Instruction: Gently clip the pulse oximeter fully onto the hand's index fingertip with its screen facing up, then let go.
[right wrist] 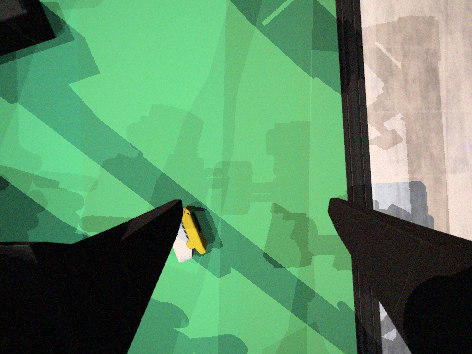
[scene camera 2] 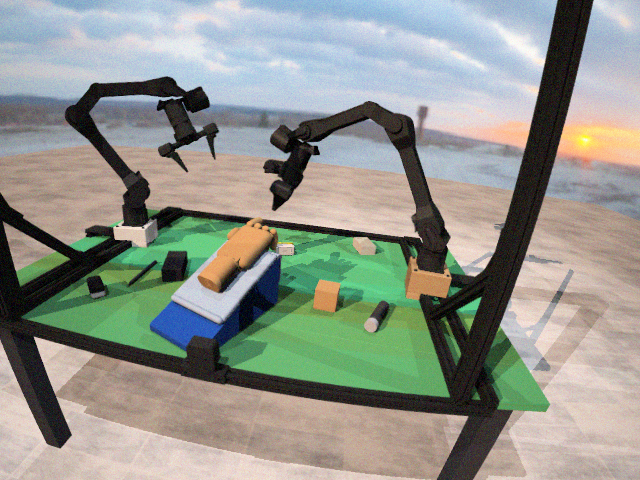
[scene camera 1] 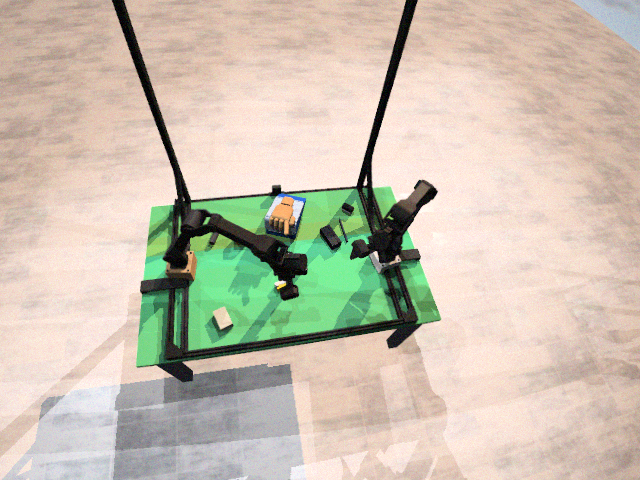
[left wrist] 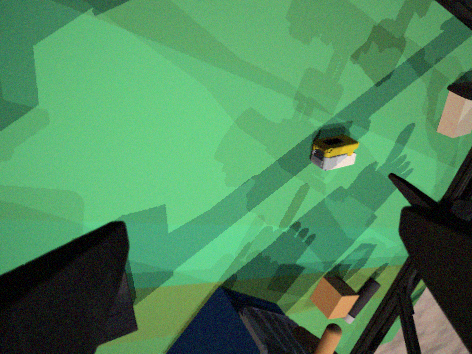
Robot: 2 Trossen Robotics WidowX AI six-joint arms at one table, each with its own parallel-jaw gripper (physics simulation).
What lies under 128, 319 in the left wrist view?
A black block.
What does the black block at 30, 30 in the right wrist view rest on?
The table.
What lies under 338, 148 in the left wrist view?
A pulse oximeter.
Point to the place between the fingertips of the left gripper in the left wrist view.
At 264, 227
